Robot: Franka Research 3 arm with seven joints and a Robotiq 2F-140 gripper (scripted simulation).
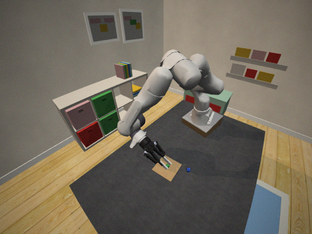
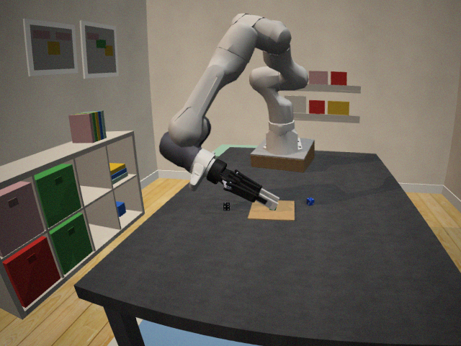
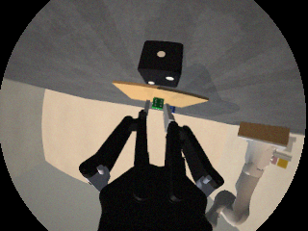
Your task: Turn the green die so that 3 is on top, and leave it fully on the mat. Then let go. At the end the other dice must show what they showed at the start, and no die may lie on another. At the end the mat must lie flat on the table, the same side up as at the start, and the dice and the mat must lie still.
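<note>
My hand is 20 mm to the right of the green die and 20 mm above it. The rest, counted from my hand: blue die: 70 mm behind, 130 mm to the left, 30 mm below; then tan mat: 20 mm to the left, 30 mm below; then black die: 30 mm ahead, 130 mm to the right, 30 mm below.
</note>
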